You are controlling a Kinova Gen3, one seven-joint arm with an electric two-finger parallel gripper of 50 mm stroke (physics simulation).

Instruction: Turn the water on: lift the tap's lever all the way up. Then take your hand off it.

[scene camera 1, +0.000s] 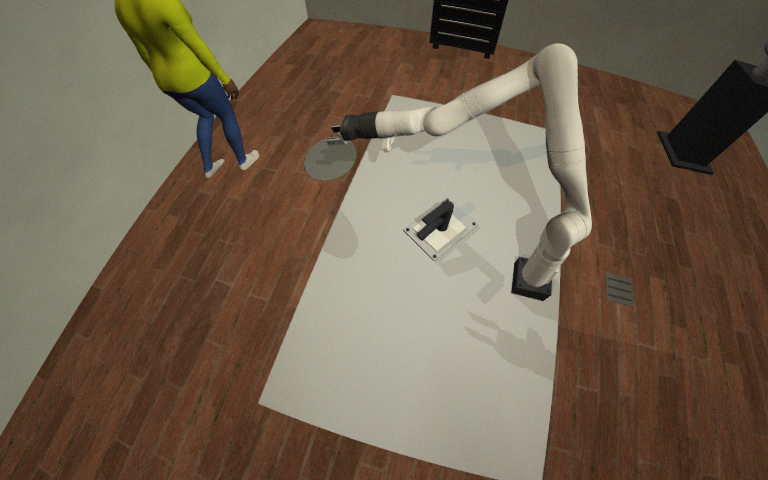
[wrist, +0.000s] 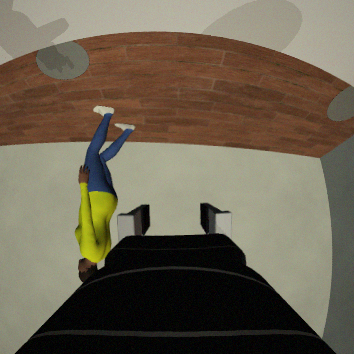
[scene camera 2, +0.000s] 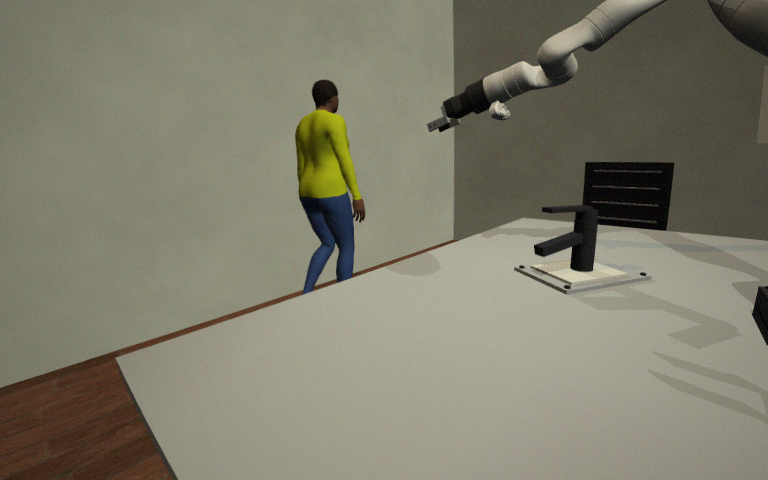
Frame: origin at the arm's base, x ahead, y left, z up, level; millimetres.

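Seen in the pictures: gripper, fingertip midpoint: [scene camera 1: 330, 135] [wrist: 174, 214] [scene camera 2: 433, 128]; arm's base, origin of the base link: [scene camera 1: 534, 274].
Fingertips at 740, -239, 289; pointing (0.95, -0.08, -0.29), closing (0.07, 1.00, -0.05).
Pixels of each thing's top centre, then the offset from my fingertips to it, as dx, dy, dz. "*": a spot on its surface instead. Level surfaces: height alone.
- thin lever, middle of its top: [scene camera 2: 567, 206] [scene camera 1: 436, 212] -368, +108, -191
- thicker spout, middle of its top: [scene camera 2: 560, 233] [scene camera 1: 431, 224] -358, +119, -248
- base plate, surface spot: [scene camera 2: 608, 283] [scene camera 1: 455, 243] * -461, +128, -340
- table, its level: dz -347
A black tap stands on a plate on the white table. Its upright body [scene camera 1: 445, 219] [scene camera 2: 583, 243] carries a thin lever [scene camera 1: 436, 213] [scene camera 2: 566, 209] at the top, roughly level in scene camera 2. A thicker spout [scene camera 1: 429, 229] [scene camera 2: 556, 245] slopes down below the lever on the same side. My gripper [scene camera 1: 338, 134] [scene camera 2: 437, 126] [wrist: 174, 214] is open and empty. It is high up and far from the tap, past the table's edge in scene camera 1. The tap does not show in the wrist view.
The base plate [scene camera 1: 456, 242] [scene camera 2: 608, 283] with corner bolts lies under the tap. A person in yellow [scene camera 1: 175, 53] [scene camera 2: 322, 155] [wrist: 97, 220] stands beyond the table [scene camera 1: 368, 339] [scene camera 2: 339, 367]. A round grey disc [scene camera 1: 330, 164] and a black drawer cabinet [scene camera 1: 468, 22] [scene camera 2: 628, 195] also show.
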